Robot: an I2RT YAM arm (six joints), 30 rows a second.
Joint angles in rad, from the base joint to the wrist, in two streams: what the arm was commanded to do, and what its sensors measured. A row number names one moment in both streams.
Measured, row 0:
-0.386, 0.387, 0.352, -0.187, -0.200, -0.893
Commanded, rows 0 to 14:
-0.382, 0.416, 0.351, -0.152, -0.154, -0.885
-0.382, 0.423, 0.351, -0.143, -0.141, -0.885
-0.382, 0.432, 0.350, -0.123, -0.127, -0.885
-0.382, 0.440, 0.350, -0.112, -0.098, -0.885
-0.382, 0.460, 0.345, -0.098, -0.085, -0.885
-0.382, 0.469, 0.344, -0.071, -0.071, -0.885
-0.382, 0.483, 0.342, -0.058, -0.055, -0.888
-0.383, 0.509, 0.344, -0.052, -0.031, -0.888
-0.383, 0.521, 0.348, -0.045, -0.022, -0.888
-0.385, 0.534, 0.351, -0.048, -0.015, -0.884
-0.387, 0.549, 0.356, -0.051, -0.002, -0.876
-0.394, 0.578, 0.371, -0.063, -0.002, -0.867
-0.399, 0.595, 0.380, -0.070, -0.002, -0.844
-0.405, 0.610, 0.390, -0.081, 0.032, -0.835
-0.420, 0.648, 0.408, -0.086, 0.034, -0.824
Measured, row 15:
-0.397, 0.599, 0.356, -0.080, -0.027, -0.867
